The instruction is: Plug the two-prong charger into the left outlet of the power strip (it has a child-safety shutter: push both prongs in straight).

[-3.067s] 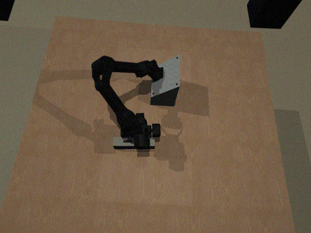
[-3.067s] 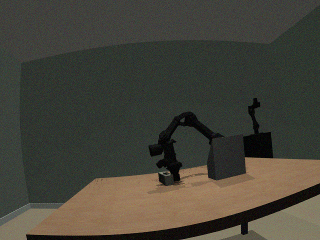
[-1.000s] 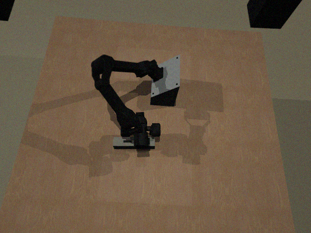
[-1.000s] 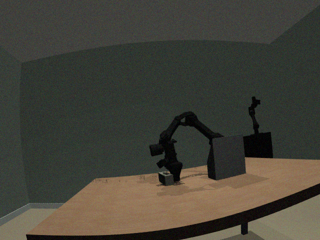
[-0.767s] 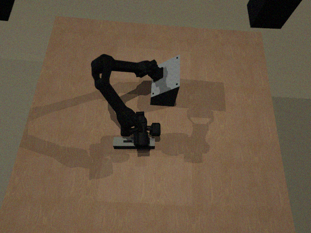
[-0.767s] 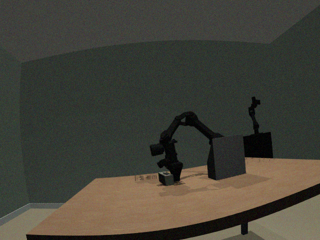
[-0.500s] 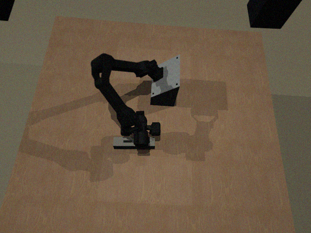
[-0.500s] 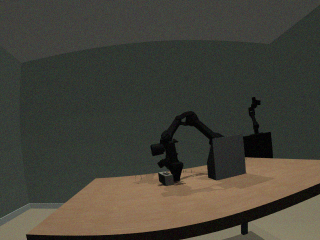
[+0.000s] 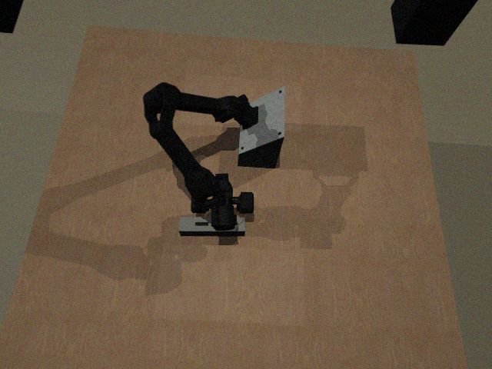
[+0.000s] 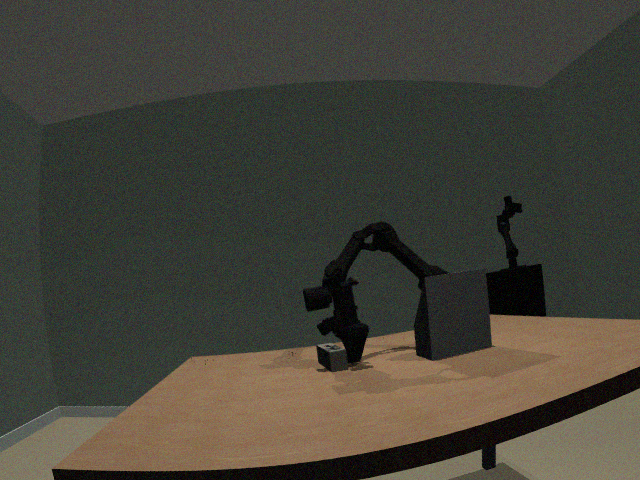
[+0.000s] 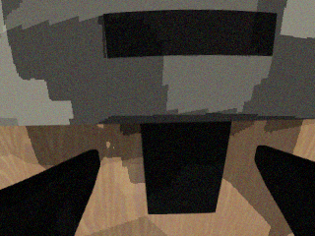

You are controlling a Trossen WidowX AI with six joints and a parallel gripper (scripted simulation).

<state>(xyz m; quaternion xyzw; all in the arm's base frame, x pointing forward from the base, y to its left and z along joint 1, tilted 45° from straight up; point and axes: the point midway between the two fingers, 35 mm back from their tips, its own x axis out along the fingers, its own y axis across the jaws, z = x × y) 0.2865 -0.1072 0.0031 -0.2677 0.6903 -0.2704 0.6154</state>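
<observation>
Right now the dark two-prong charger is 30 mm ahead of my gripper tip and 10 mm above it.
</observation>
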